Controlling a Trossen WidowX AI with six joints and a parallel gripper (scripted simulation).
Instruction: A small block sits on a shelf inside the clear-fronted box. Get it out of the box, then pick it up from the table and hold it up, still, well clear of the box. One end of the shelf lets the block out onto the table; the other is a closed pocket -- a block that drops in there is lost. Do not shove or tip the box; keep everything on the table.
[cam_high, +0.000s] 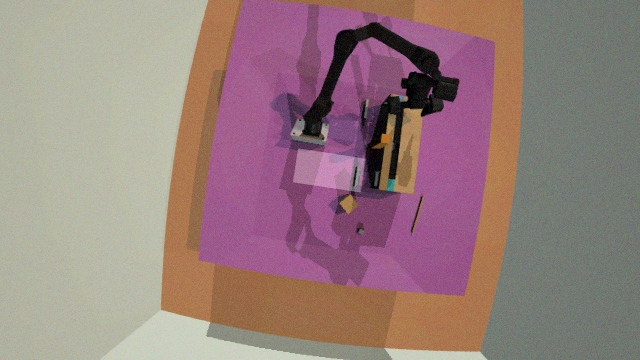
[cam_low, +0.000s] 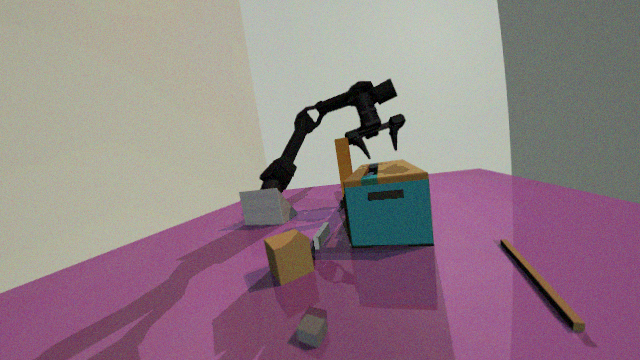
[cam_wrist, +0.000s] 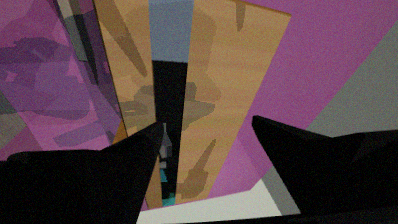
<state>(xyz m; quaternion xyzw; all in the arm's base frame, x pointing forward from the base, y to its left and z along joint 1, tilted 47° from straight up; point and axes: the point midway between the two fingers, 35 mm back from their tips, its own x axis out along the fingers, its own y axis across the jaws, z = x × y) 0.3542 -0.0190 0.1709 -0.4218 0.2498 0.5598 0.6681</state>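
The orange bar is 100 mm behind my gripper tip, 120 mm to the right of it and 50 mm below it. From my gripper tip the other things lie so: thin wooden stick 160 mm ahead, 380 mm to the right, 150 mm below; grey block 90 mm behind, 490 mm to the right, 150 mm below.
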